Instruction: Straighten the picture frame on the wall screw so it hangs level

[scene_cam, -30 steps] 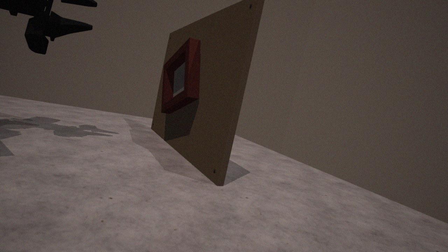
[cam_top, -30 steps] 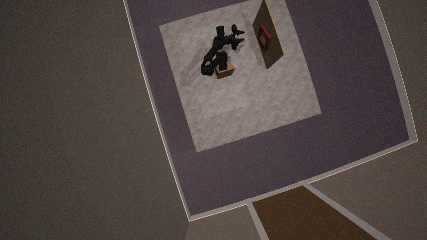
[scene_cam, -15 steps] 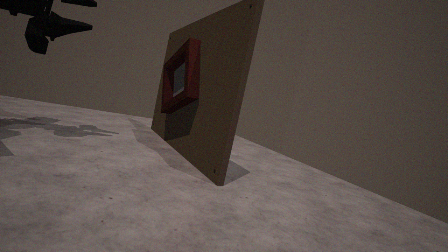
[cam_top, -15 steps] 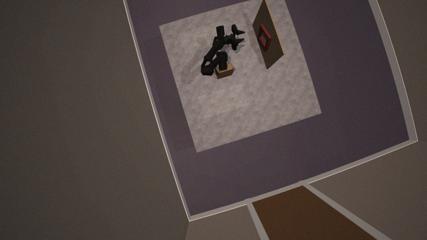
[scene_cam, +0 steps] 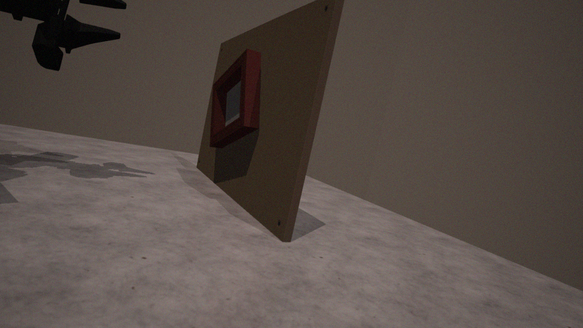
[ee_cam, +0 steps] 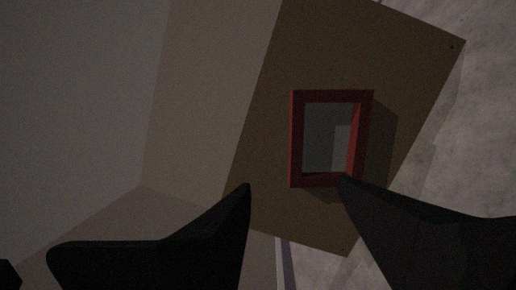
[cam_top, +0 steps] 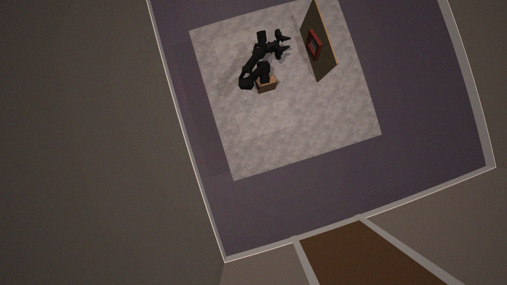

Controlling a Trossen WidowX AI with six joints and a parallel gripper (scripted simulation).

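The red picture frame is 20 cm ahead of my gripper tip and 9 cm below it. Also, from my gripper tip: tan wall board: 21 cm ahead, 9 cm below.
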